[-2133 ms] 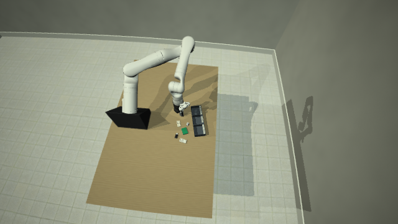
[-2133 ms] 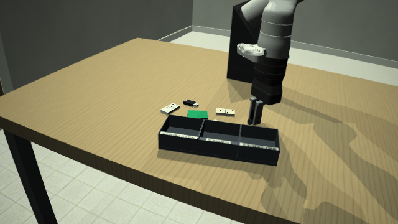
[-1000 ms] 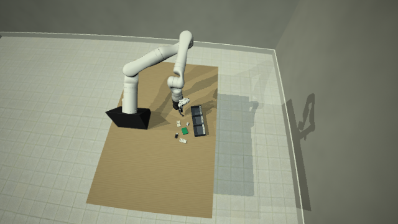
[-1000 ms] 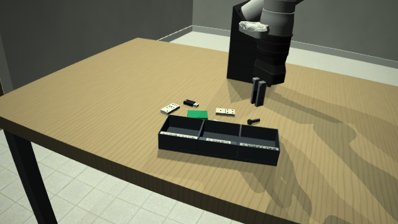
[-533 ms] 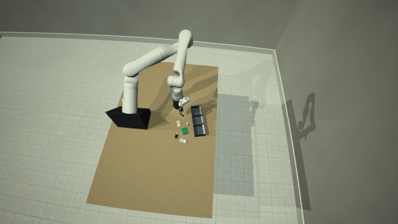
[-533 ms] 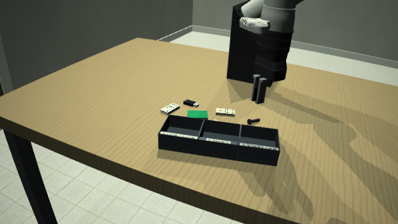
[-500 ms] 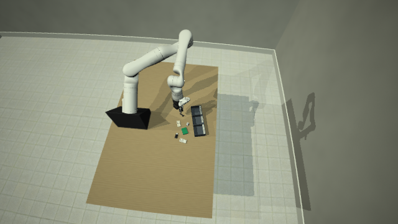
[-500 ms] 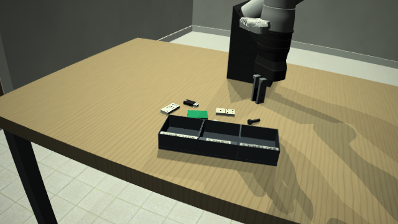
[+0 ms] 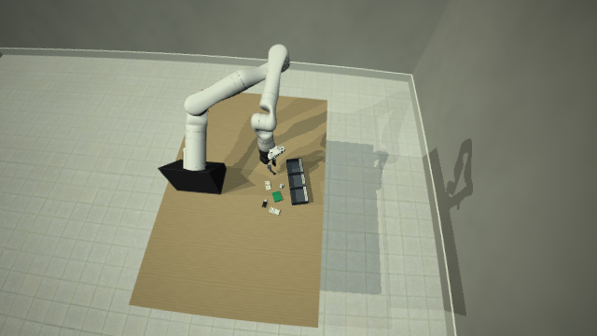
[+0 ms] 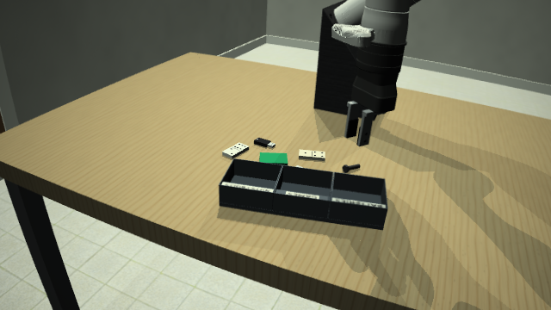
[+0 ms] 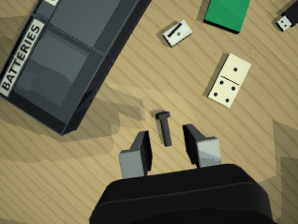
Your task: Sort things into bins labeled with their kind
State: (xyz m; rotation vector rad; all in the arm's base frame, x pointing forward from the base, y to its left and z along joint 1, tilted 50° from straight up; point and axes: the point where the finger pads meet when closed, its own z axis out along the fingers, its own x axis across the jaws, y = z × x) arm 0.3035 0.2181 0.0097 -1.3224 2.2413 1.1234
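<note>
The black bolt lies 1 cm ahead of my hand and 7 cm below it. Round my hand: domino: 1 cm behind, 8 cm to the right, 7 cm below; then black three-part bin: 14 cm ahead, 3 cm to the right, 6 cm below; then small white thing: 7 cm ahead, 7 cm to the right, 7 cm below.
</note>
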